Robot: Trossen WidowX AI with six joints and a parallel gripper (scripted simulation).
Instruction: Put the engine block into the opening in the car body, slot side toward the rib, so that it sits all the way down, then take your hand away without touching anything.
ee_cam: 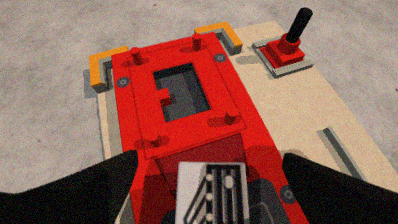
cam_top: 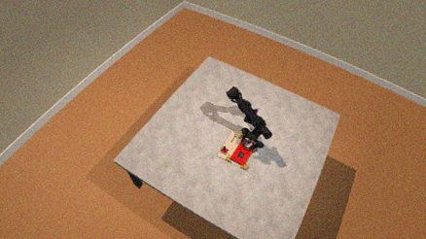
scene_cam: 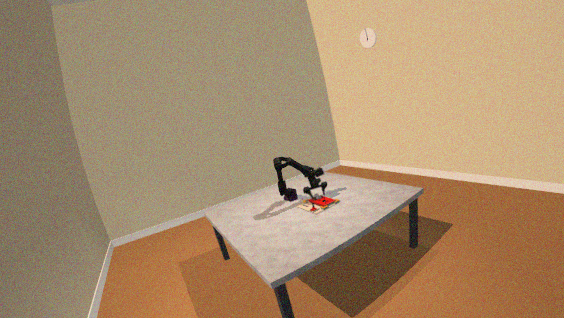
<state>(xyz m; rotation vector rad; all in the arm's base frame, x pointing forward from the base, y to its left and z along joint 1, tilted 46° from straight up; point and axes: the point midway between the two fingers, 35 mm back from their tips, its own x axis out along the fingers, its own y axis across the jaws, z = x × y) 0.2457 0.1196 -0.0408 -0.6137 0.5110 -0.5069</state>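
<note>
My gripper tip is now 30 mm past the grey engine block and 10 mm above it. Round my gripper tip: tan base plate (30 mm ahead, 20 mm to the right, 30 mm below).
</note>
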